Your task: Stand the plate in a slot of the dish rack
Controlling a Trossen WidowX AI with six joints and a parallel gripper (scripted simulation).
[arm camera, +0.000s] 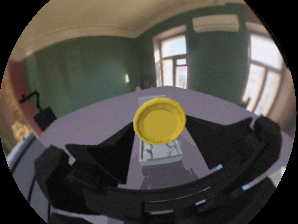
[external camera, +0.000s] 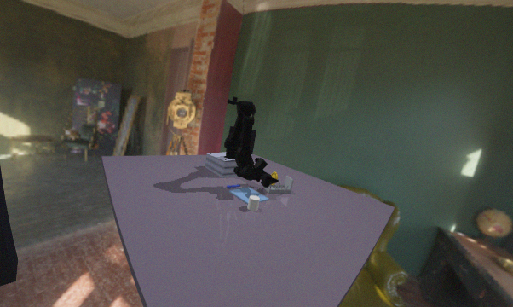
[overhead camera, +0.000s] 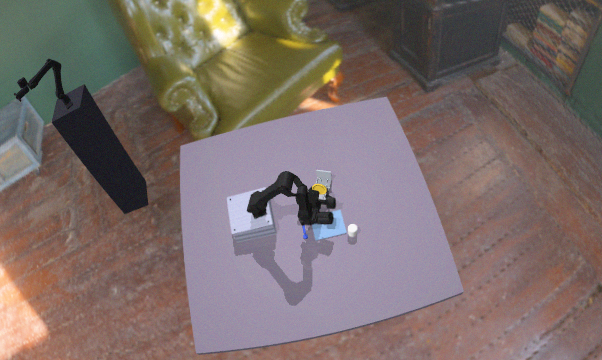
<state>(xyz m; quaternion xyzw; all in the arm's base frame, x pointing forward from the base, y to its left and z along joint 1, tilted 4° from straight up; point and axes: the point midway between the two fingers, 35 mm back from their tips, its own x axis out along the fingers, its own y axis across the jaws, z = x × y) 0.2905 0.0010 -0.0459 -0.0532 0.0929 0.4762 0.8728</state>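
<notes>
Right now my gripper tip is 5 cm above the grey dish rack, 2 cm to the right of it and 1 cm short of it. Round my gripper tip: white cup (26 cm to the right, 7 cm ahead, 5 cm below); blue utensil (17 cm to the right, 14 cm behind, 7 cm below); yellow plate (1 cm to the right).
</notes>
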